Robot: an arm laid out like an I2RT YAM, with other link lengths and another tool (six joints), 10 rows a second.
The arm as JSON. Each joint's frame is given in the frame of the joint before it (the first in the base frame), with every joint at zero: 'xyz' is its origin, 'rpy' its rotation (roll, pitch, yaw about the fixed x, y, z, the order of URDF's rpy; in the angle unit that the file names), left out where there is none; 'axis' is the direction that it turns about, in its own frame. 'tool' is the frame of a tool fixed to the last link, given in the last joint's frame.
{
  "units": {
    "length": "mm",
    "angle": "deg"
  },
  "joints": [
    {
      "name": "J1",
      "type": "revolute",
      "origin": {
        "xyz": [
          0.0,
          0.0,
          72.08
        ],
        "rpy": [
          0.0,
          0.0,
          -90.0
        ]
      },
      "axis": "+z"
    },
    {
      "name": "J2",
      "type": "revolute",
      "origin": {
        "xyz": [
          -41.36,
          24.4,
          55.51
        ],
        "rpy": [
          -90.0,
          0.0,
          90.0
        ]
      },
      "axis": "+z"
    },
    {
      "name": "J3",
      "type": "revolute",
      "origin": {
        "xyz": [
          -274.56,
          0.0,
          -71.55
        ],
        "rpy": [
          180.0,
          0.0,
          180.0
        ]
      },
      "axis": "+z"
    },
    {
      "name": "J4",
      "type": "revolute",
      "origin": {
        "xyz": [
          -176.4,
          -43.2,
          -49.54
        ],
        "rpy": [
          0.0,
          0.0,
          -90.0
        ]
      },
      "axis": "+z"
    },
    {
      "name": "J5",
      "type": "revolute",
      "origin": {
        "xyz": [
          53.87,
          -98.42,
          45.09
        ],
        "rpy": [
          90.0,
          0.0,
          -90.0
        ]
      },
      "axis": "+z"
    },
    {
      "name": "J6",
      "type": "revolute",
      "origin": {
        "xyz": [
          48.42,
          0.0,
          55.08
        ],
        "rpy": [
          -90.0,
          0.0,
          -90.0
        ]
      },
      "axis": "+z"
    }
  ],
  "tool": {
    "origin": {
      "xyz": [
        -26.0,
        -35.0,
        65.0
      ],
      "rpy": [
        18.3,
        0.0,
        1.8
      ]
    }
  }
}
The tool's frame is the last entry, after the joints.
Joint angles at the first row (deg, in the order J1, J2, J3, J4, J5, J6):
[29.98 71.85 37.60 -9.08 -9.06 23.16]
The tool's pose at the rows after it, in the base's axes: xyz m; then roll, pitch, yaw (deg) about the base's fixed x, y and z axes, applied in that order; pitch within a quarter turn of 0, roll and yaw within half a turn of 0:
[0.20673 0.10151 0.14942 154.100 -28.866 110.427]
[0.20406 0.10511 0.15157 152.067 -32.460 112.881]
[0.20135 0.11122 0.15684 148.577 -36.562 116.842]
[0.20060 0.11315 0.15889 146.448 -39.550 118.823]
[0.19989 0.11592 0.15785 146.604 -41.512 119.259]
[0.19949 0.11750 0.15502 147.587 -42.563 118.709]
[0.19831 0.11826 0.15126 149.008 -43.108 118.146]
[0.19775 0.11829 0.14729 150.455 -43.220 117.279]
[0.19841 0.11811 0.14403 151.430 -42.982 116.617]
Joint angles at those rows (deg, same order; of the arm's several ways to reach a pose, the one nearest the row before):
[27.57 69.76 34.76 -5.52 -14.87 24.16]
[26.50 68.64 32.73 -2.20 -18.96 25.28]
[25.67 67.33 30.43 2.37 -23.62 26.98]
[24.38 67.00 28.56 6.15 -26.94 28.62]
[24.08 67.72 27.81 7.97 -28.69 29.98]
[24.05 68.62 27.35 8.93 -29.32 30.85]
[24.06 69.49 27.11 9.06 -29.91 31.05]
[24.07 70.37 26.96 9.01 -30.02 31.03]
[24.08 71.24 26.92 9.10 -29.87 30.76]

